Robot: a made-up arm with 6 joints.
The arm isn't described. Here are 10 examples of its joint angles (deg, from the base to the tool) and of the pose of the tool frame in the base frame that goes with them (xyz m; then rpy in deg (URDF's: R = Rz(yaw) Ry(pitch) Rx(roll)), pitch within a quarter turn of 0, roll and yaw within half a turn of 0).
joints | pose
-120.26 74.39 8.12 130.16 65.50 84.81 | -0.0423 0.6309 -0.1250 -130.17 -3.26 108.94
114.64 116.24 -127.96 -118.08 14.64 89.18 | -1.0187 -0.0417 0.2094 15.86 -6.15 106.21
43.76 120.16 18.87 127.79 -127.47 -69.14 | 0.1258 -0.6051 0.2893 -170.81 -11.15 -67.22
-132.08 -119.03 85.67 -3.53 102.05 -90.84 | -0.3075 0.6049 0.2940 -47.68 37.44 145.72
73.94 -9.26 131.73 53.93 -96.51 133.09 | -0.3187 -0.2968 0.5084 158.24 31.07 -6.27
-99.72 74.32 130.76 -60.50 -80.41 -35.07 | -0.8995 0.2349 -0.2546 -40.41 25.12 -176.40
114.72 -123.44 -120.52 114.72 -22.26 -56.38 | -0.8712 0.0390 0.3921 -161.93 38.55 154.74
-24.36 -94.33 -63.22 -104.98 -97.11 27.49 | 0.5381 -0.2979 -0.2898 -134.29 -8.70 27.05
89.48 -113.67 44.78 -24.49 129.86 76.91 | -0.0393 -0.6810 0.6742 120.67 14.79 -30.54
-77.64 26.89 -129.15 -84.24 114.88 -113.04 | -0.4536 0.1273 0.3882 -88.07 54.19 171.43
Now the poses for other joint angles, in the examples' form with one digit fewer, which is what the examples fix.
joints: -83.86 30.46 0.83 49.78 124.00 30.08
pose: 0.418 0.238 -0.143 -147.4 4.0 25.0
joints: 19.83 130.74 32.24 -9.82 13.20 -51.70
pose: -0.778 -0.227 -0.398 55.7 2.1 -168.2
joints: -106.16 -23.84 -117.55 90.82 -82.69 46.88
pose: -0.153 0.446 -0.528 -91.1 14.5 147.8
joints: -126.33 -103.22 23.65 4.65 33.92 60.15
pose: -0.424 0.903 0.041 -128.7 -20.1 146.7
